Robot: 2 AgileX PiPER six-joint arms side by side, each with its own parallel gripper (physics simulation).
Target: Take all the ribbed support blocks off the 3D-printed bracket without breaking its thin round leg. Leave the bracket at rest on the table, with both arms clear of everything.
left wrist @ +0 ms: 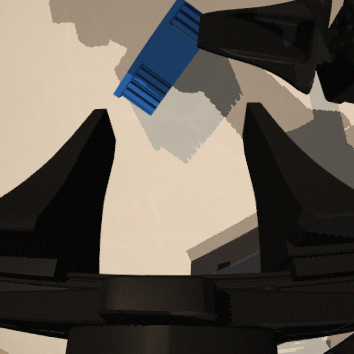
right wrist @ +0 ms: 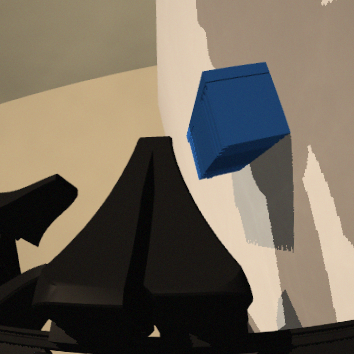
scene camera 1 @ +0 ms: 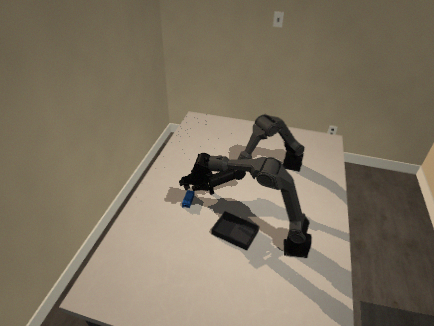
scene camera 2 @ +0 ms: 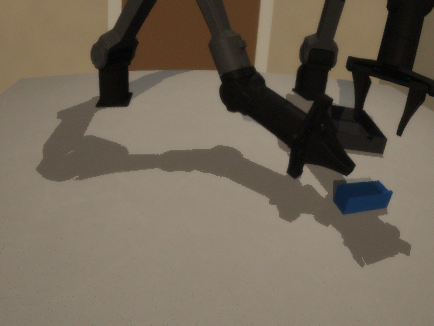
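Note:
The blue bracket (scene camera 1: 188, 199) (scene camera 2: 364, 200) (left wrist: 159, 56) (right wrist: 242, 107) lies on the table. The left wrist view shows a ribbed block (left wrist: 187, 21) at its upper end and another ribbed block (left wrist: 146, 89) at its lower end. The thin round leg cannot be made out. My left gripper (scene camera 2: 380, 123) (left wrist: 176, 121) is open and empty, above and beside the bracket. My right gripper (scene camera 2: 351, 169) (left wrist: 200, 31) (right wrist: 156, 153) is shut and empty. Its tips overlap the bracket's edge in the left wrist view, but a gap shows in the right wrist view.
A black tray (scene camera 1: 230, 242) (scene camera 2: 362, 144) (left wrist: 205, 258) stands on the table (scene camera 1: 140, 270) (scene camera 2: 150, 270), between the bracket and the left arm's base. The two grippers are close together over the bracket's area, and the left gripper shows at the left edge of the right wrist view.

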